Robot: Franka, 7 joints.
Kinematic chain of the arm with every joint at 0, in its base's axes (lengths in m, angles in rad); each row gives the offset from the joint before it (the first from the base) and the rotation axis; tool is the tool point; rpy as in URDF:
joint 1: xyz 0 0 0.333 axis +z
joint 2: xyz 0 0 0 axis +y
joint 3: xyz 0 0 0.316 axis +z
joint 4: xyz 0.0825 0 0 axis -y
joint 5: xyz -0.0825 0 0.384 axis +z
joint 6: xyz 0 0 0 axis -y
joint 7: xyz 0.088 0 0 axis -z
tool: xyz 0 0 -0.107 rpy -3.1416 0 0
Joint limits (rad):
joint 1: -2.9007..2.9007
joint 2: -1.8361..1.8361
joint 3: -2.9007..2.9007
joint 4: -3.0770..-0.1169
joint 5: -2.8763..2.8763
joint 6: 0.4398..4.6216
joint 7: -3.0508..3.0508
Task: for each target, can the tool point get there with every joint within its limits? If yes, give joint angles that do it. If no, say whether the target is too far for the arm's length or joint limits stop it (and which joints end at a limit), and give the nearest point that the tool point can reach.
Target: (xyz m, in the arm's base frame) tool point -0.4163 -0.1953 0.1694
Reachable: yes | joints 1.9967 -1.5096 1.7855 -2.5167 2.3054 1.8067 -2.4284
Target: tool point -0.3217 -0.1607 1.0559
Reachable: yes | joints -0.0092 -0.8234 -0.7298 -0.6477 -2.0231 3.2194 1.0051
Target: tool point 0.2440 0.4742 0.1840
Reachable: yes | joints 2.2993 1.0368 -1.2725 -2.2438 1.9351 1.8877 0.6551
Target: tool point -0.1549 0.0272 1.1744
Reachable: yes | joints -0.1407 -0.4335 0.0433 -0.4068 0.9352 2.4881 -1.5159
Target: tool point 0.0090 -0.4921 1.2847
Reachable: no: too far | nearest point 0.0072 -0.3940 1.0950 | short by 0.214 m
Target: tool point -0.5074 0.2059 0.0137
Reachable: yes | joints -1.0672 -1.4418 -2.1230 -1.6844 -1.7726 0.9701 -0.8334
